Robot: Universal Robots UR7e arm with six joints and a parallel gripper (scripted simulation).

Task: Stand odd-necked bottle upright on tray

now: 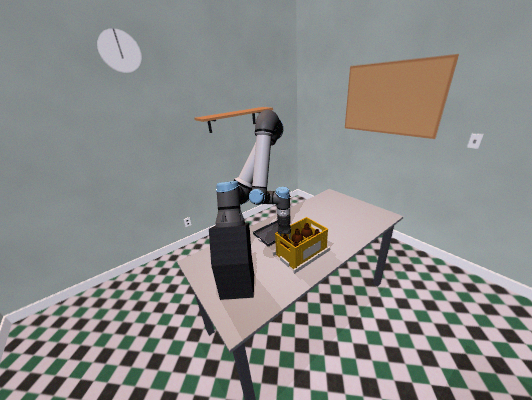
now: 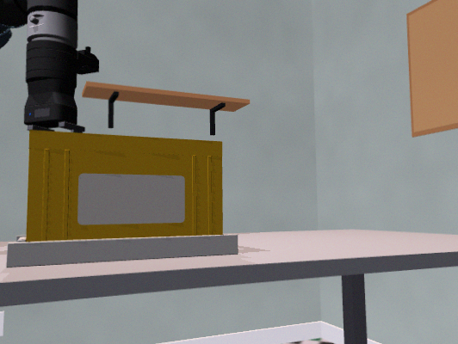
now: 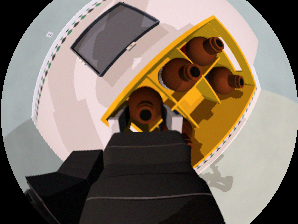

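Now: hand 18 cm short of the brown bottle, 3 cm to the right of it and 7 cm above it. Round my hand: dark tray (5 cm ahead, 25 cm to the left, 15 cm below); crate (10 cm ahead, 3 cm to the right, 8 cm below).
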